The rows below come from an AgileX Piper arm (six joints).
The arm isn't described. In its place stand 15 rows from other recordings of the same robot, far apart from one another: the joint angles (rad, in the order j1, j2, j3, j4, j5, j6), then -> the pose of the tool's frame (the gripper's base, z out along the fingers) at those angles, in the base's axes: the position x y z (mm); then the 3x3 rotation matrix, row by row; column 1 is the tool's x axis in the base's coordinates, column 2 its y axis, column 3 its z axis.
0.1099, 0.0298, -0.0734, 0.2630, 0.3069, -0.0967 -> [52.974 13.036 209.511], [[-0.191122 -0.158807 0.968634], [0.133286 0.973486 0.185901], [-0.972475 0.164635 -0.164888]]
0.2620, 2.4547, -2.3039, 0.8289, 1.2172, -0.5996 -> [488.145 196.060 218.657], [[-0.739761 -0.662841 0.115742], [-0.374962 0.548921 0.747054], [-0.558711 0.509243 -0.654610]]
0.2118, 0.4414, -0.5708, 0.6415, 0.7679, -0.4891 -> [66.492 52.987 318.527], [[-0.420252 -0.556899 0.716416], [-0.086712 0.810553 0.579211], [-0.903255 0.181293 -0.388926]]
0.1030, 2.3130, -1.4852, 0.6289, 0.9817, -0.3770 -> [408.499 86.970 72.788], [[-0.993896 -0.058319 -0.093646], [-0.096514 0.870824 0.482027], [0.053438 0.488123 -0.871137]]
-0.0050, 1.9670, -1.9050, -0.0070, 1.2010, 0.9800 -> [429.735 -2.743 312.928], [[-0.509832 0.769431 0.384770], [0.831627 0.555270 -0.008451], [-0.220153 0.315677 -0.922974]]
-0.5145, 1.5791, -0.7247, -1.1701, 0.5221, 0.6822 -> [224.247 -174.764 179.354], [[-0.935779 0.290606 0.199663], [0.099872 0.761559 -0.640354], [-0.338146 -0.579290 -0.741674]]
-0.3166, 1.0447, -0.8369, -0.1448, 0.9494, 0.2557 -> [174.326 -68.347 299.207], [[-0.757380 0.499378 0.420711], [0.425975 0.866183 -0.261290], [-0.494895 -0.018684 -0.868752]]
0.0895, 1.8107, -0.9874, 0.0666, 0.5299, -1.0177 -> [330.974 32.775 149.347], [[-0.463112 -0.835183 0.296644], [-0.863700 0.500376 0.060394], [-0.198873 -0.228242 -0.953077]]
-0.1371, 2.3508, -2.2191, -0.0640, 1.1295, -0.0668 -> [507.187 -75.287 223.652], [[-0.924213 0.072042 0.375021], [0.032751 0.993379 -0.110117], [-0.380471 -0.089489 -0.920453]]
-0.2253, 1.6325, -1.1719, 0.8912, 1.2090, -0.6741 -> [314.934 -4.264 269.931], [[-0.937159 -0.215039 0.274756], [0.032996 0.729333 0.683362], [-0.347339 0.649485 -0.676406]]
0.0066, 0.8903, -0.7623, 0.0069, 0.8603, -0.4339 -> [160.253 1.534 307.192], [[-0.708711 -0.335345 0.620704], [-0.421006 0.907010 0.009327], [-0.566112 -0.254710 -0.783990]]
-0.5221, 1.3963, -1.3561, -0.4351, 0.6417, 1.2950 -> [260.354 -176.283 395.645], [[0.272741 0.760039 0.589875], [0.743669 0.222438 -0.630458], [-0.610384 0.610624 -0.504550]]
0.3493, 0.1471, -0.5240, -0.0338, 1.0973, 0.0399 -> [14.121 2.231 280.685], [[-0.563466 -0.305598 0.767539], [-0.179193 0.952159 0.247556], [-0.806471 0.001952 -0.591270]]
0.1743, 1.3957, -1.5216, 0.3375, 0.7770, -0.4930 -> [297.118 73.771 437.210], [[-0.397065 -0.477373 0.783872], [-0.312174 0.873409 0.373770], [-0.863068 -0.096293 -0.495823]]
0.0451, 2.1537, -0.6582, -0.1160, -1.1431, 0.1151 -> [336.445 24.777 69.681], [[-0.273467 -0.128323 0.953283], [0.054112 0.987439 0.148444], [-0.960358 0.092178 -0.263088]]
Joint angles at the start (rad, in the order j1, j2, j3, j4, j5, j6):
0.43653 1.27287 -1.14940 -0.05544 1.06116 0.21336
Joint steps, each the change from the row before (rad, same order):
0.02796 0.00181 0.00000 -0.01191 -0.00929 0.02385
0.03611 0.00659 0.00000 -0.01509 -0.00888 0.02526
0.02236 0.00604 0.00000 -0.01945 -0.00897 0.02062
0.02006 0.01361 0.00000 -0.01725 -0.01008 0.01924
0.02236 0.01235 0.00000 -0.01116 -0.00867 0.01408
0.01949 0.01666 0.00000 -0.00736 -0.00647 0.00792
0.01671 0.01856 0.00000 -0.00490 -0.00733 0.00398
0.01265 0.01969 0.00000 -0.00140 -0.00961 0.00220
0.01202 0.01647 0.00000 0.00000 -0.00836 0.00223
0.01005 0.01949 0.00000 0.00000 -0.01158 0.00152
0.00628 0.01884 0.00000 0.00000 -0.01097 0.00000
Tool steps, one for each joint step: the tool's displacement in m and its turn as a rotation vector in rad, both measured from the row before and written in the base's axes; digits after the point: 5 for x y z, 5 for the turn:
-0.00147 0.00596 0.00000 0.00297 -0.00827 0.00782
-0.00157 0.00803 -0.00118 -0.00115 -0.00500 0.01508
-0.00013 0.00467 -0.00100 -0.00631 -0.00874 0.00594
0.00138 0.00524 -0.00288 -0.00796 -0.00264 0.00523
0.00035 0.00604 -0.00271 -0.00505 -0.00047 0.01183
0.00097 0.00607 -0.00401 -0.00814 0.00587 0.01399
0.00142 0.00591 -0.00457 -0.00853 0.00731 0.01470
0.00198 0.00548 -0.00492 -0.00588 0.00799 0.01222
0.00126 0.00502 -0.00419 -0.00369 0.00711 0.01121
0.00208 0.00508 -0.00498 -0.00390 0.00687 0.01033
0.00240 0.00410 -0.00491 -0.00454 0.00657 0.00783

